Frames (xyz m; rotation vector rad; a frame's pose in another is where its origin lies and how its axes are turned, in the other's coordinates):
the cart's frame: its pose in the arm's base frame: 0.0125 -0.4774 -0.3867 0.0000 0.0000 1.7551
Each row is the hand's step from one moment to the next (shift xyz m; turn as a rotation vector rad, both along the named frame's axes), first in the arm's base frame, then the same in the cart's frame.
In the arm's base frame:
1: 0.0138 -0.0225 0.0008 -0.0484 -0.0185 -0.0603
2: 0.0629 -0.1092 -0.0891 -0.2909 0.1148 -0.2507
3: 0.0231 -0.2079 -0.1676 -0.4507 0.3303 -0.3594
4: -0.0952 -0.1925 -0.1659 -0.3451 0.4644 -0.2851
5: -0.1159 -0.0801 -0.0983 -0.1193 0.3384 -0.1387
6: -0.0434 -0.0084 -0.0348 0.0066 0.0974 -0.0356
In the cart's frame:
1: -0.0246 -0.0094 0.0008 -0.0093 0.0510 -0.0603
2: -0.1189 -0.0418 -0.0891 0.1662 0.2649 -0.2507
3: -0.2086 0.0154 -0.1676 0.4073 0.3825 -0.3594
4: -0.1718 0.1289 -0.1659 0.5198 0.2541 -0.2851
5: -0.0575 0.1286 -0.0983 0.3545 0.0553 -0.1387
6: -0.0003 0.0442 -0.0348 0.0945 -0.0243 -0.0356

